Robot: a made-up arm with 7 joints. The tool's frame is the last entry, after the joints. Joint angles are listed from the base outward. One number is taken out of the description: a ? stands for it. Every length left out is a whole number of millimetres.
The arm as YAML. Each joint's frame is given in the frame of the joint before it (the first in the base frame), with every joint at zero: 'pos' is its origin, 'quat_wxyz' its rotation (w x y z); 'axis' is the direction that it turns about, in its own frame. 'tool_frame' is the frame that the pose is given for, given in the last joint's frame.
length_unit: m
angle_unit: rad
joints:
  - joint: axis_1
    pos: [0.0, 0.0, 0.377]
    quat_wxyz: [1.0, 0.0, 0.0, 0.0]
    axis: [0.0, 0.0, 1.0]
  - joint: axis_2
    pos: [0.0, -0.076, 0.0]
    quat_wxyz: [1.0, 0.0, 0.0, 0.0]
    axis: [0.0, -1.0, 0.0]
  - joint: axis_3
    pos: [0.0, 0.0, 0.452]
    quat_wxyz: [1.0, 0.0, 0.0, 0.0]
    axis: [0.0, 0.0, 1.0]
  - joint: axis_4
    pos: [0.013, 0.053, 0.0]
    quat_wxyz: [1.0, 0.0, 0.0, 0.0]
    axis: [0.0, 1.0, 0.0]
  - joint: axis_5
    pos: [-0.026, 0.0, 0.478]
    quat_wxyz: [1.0, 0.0, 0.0, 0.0]
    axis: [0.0, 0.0, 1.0]
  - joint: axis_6
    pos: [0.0, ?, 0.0]
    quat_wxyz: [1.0, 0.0, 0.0, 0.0]
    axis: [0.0, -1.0, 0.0]
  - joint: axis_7
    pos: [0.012, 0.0, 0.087]
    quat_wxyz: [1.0, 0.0, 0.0, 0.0]
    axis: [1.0, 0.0, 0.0]
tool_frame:
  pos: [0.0, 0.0, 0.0]
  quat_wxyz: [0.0, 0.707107, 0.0, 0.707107]
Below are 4 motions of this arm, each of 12 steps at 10 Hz.
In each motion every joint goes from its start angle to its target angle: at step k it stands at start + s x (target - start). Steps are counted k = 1, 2, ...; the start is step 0. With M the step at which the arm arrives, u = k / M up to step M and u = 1 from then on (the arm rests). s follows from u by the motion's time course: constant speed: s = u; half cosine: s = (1 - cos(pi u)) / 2; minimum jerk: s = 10 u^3 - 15 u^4 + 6 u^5.
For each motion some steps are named. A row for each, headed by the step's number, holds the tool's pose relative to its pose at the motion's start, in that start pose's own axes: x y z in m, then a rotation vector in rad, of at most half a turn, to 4 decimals.
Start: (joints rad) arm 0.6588 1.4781 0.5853 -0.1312 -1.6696 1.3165 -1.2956
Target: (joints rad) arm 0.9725 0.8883 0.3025 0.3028 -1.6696 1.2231 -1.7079
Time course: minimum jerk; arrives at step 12
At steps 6, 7, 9, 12:
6: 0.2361 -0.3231 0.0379 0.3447 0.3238 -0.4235
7: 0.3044 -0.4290 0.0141 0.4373 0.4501 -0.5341
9: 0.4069 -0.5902 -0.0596 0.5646 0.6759 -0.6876
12: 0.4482 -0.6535 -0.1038 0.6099 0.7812 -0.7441

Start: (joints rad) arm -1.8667 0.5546 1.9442 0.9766 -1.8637 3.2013 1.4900
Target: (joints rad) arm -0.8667 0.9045 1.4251 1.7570 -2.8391 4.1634 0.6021
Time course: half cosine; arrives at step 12
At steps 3, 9, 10, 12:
3: 0.0050 -0.0276 0.0636 0.2569 -0.1430 -0.0816
9: 0.0200 -0.2504 0.2641 1.4338 -0.4800 -0.1564
10: 0.0159 -0.2793 0.2747 1.5323 -0.4830 -0.1168
12: 0.0111 -0.3035 0.2817 1.6062 -0.4801 -0.0764

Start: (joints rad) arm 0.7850 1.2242 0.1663 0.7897 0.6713 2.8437 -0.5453
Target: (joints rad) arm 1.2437 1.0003 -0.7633 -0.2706 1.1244 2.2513 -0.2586
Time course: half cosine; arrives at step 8
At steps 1, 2, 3, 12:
1: -0.0002 0.0124 0.0212 -0.0206 0.0167 0.0096
2: 0.0034 0.0484 0.0776 -0.0683 0.0656 0.0401
3: 0.0180 0.1014 0.1492 -0.1073 0.1397 0.0927
12: 0.1186 0.2185 0.2802 0.1506 0.3006 0.3451

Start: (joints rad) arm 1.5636 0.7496 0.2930 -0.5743 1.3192 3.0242 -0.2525
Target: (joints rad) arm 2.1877 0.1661 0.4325 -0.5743 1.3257 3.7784 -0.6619
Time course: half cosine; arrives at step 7
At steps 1, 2, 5, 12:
1: 0.0061 0.0257 0.0181 -0.0309 0.0649 -0.0500
2: 0.0282 0.0977 0.0631 -0.1226 0.2433 -0.1918
5: 0.1924 0.4059 0.1467 -0.6210 0.9792 -0.8544
12: 0.2519 0.4871 0.1311 -0.7948 1.1777 -1.0607

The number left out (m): -0.093
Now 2 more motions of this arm.
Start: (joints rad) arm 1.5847 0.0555 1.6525 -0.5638 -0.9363 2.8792 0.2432
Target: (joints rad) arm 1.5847 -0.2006 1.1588 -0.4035 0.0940 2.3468 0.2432
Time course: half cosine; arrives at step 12
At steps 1, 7, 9, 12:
1: -0.0011 0.0004 -0.0018 -0.0094 -0.0078 0.0045
7: -0.0444 0.0220 -0.0893 -0.3354 -0.3465 0.1926
9: -0.0599 0.0342 -0.1337 -0.4534 -0.4923 0.2675
12: -0.0689 0.0435 -0.1665 -0.5316 -0.5911 0.3164

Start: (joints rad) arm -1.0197 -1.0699 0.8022 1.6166 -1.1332 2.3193 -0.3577
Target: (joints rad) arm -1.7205 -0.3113 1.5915 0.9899 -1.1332 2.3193 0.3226
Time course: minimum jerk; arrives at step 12
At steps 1, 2, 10, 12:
1: 0.0034 0.0036 -0.0009 -0.0058 0.0037 -0.0014
2: 0.0239 0.0248 -0.0065 -0.0402 0.0260 -0.0101
10: 0.7756 0.1297 -0.2808 -0.4496 0.7814 -0.3944
12: 0.7998 0.1139 -0.2844 -0.4385 0.8058 -0.4083

